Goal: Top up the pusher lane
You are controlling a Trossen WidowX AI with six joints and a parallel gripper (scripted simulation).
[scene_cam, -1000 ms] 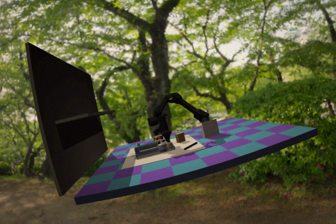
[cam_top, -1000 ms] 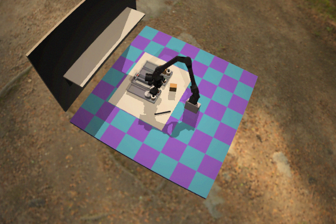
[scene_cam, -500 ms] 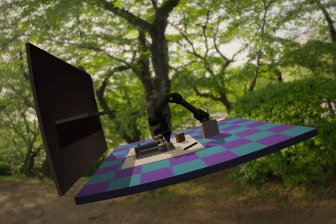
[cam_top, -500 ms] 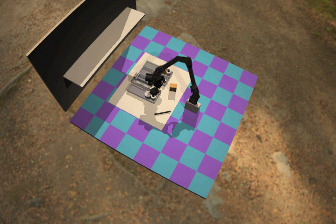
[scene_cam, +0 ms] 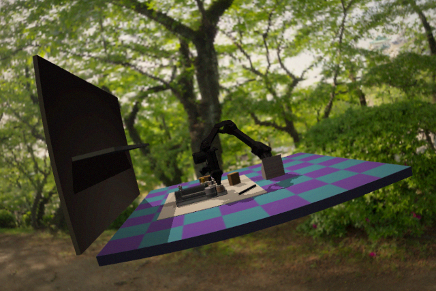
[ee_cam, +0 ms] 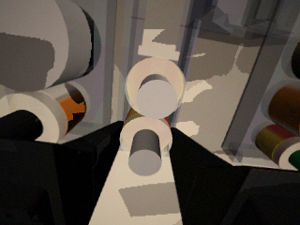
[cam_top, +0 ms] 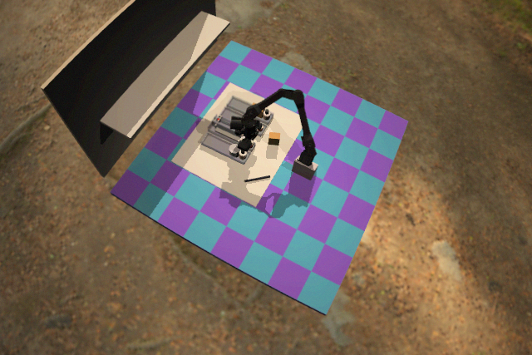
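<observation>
My gripper tip is now 90 mm past the orange-topped box and 110 mm to the left of it. Round my gripper tip: black stick 150 mm behind, 140 mm to the left, 30 mm below; clear-walled sprung lane 140 mm ahead, 20 mm below.
</observation>
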